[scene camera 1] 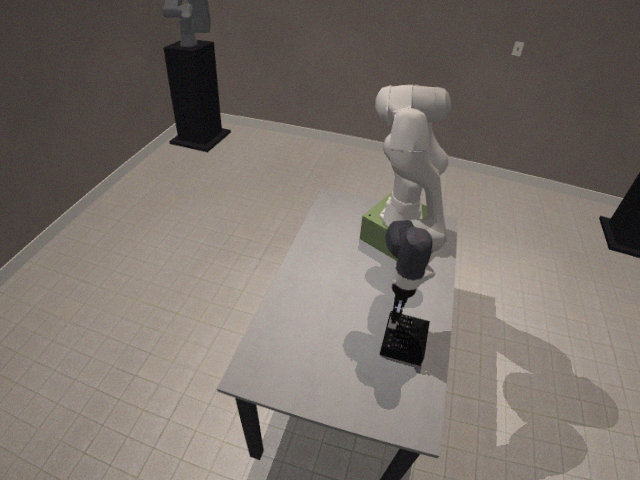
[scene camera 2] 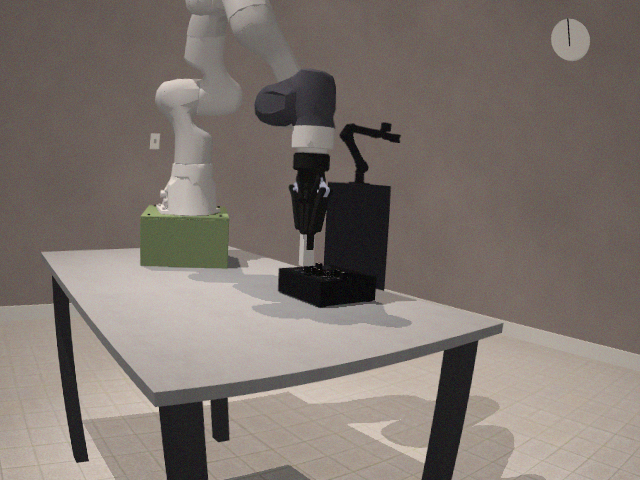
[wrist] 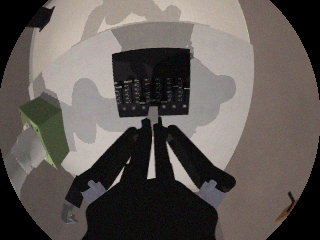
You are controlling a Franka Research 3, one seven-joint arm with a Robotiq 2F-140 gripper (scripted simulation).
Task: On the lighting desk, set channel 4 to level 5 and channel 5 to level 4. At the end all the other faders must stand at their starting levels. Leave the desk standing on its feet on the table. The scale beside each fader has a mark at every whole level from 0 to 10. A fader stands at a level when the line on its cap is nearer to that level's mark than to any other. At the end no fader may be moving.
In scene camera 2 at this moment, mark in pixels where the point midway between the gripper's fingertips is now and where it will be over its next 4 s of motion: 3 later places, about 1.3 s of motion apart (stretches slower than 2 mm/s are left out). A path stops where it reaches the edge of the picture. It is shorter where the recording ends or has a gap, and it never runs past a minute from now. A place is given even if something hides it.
My gripper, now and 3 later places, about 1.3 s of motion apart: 306,265; 304,271; 311,270; 314,270
